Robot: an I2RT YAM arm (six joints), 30 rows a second.
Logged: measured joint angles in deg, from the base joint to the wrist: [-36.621 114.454 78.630 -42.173 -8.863 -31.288]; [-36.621 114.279 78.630 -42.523 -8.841 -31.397]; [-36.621 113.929 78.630 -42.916 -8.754 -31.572]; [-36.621 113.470 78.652 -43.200 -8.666 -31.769]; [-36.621 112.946 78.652 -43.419 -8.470 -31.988]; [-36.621 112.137 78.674 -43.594 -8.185 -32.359]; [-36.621 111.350 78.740 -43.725 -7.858 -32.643]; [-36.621 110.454 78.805 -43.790 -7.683 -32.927]
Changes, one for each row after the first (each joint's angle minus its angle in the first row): [0.000 -0.175 0.000 -0.350 0.022 -0.109]; [0.000 -0.525 0.000 -0.743 0.109 -0.284]; [0.000 -0.984 0.022 -1.027 0.197 -0.481]; [0.000 -1.508 0.022 -1.246 0.393 -0.700]; [0.000 -2.317 0.044 -1.421 0.678 -1.071]; [0.000 -3.104 0.110 -1.552 1.005 -1.355]; [0.000 -4.000 0.175 -1.617 1.180 -1.639]
